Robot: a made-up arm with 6 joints.
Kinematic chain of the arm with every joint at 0, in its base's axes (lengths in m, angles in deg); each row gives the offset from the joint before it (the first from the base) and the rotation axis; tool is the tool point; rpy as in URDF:
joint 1: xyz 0 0 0.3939 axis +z
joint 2: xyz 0 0 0 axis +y
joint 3: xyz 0.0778 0 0.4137 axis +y
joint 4: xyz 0.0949 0 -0.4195 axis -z
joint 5: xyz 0 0 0 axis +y
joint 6: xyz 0.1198 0 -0.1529 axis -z
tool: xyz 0 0 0 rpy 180 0 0
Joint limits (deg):
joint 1: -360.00..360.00
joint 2: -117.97..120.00
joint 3: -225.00..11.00
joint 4: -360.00..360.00
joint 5: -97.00..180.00
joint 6: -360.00..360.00
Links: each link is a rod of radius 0.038 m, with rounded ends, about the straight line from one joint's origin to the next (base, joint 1, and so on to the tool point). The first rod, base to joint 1, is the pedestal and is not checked.
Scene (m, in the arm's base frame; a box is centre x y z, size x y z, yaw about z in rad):
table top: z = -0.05
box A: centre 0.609 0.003 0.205 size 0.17 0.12 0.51 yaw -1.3
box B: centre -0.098 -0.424 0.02 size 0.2 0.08 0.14 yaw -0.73
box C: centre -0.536 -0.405 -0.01 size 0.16 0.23 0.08 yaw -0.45
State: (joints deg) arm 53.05 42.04 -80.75 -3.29 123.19 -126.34
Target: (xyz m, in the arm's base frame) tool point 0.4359 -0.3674 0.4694
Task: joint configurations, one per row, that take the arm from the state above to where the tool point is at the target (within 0.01 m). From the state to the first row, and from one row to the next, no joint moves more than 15 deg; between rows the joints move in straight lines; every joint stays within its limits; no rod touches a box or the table.
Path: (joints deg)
1: 41.46 35.44 -85.17 -7.60 123.41 -126.34
2: 29.87 28.83 -89.59 -11.91 123.63 -126.34
3: 18.28 22.23 -94.02 -16.22 123.85 -126.34
4: 6.69 15.62 -98.44 -20.53 124.07 -126.34
5: -5.73 18.41 -93.69 -23.42 125.86 -126.34
6: -18.14 21.19 -88.93 -26.32 127.66 -126.34
7: -30.55 23.98 -84.18 -29.22 129.46 -126.34

